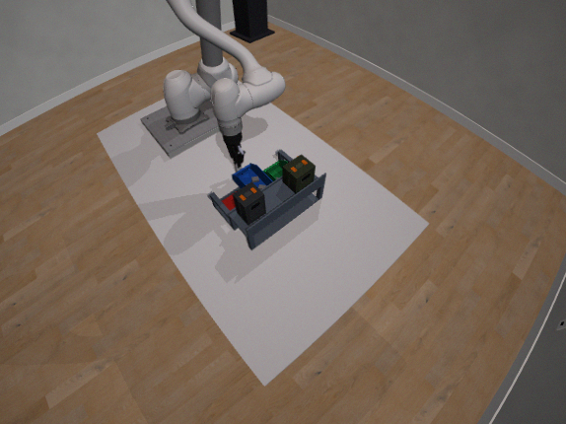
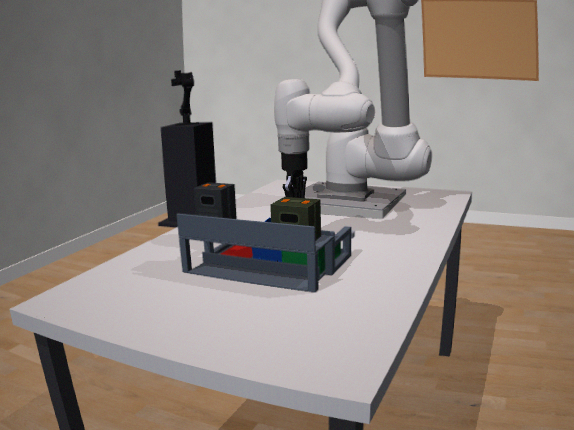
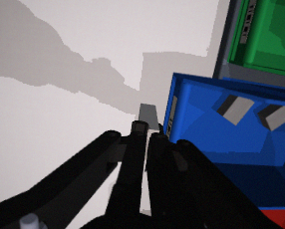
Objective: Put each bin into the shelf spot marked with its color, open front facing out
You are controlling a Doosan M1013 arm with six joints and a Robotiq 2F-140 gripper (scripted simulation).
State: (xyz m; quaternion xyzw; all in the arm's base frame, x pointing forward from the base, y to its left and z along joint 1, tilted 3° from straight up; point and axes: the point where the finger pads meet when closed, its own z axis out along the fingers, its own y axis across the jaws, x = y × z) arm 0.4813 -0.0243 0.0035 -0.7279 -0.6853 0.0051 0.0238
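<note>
Now: the blue bin 110 mm ahead of my hand and 10 mm to the right of it. The rest, counted from my hand: green bin 170 mm ahead, 110 mm to the left, 10 mm below; red mark 160 mm ahead, 120 mm to the right, 50 mm below; blue mark 170 mm ahead, 10 mm to the right, 50 mm below.
</note>
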